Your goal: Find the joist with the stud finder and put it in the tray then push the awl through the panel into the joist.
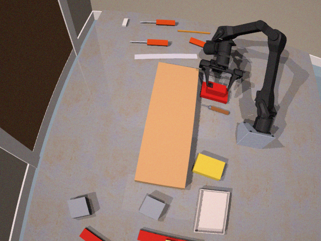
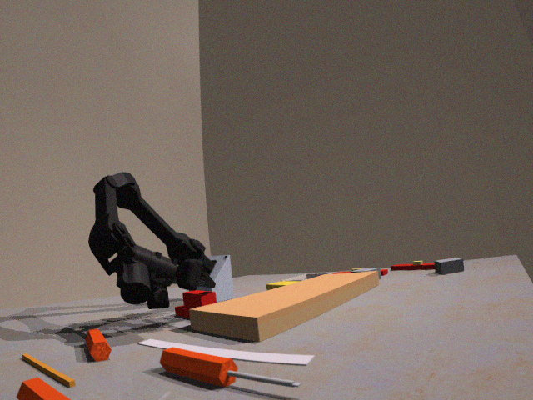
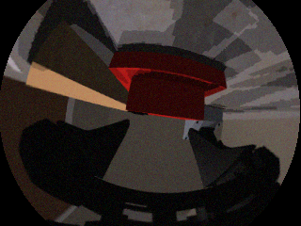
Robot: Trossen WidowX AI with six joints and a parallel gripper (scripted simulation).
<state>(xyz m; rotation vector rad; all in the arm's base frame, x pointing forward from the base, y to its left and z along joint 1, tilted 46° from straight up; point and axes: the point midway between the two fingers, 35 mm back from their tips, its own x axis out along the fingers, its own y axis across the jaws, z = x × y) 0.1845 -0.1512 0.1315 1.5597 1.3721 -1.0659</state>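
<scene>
Right now my gripper tip is 10 mm short of the red stud finder, 20 mm to the left of it and 30 mm above it. From my gripper tip the other things lie so: white strip: 230 mm ahead, 180 mm to the right, 70 mm below; brown-handled awl: 60 mm to the left, 60 mm below; yellow block: 320 mm to the left, 60 mm below.
</scene>
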